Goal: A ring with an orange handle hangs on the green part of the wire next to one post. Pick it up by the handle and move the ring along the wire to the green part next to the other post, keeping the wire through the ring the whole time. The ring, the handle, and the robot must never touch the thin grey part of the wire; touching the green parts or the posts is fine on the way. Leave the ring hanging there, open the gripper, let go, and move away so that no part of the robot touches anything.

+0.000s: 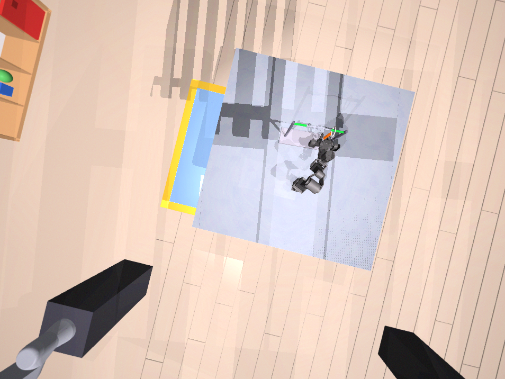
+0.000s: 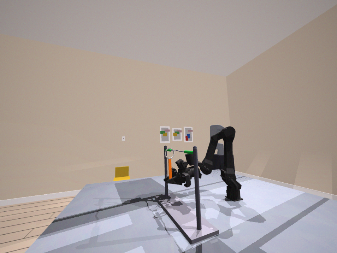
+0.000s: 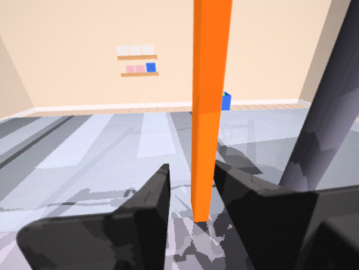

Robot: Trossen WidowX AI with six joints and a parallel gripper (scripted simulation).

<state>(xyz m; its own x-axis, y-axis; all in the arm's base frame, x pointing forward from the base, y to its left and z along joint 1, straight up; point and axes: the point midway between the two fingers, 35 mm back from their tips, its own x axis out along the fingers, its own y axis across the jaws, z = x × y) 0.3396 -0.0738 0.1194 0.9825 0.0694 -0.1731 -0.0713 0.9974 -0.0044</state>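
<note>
Right now my gripper tip is 10 cm below the ring with orange handle and 3 cm past it.
</note>
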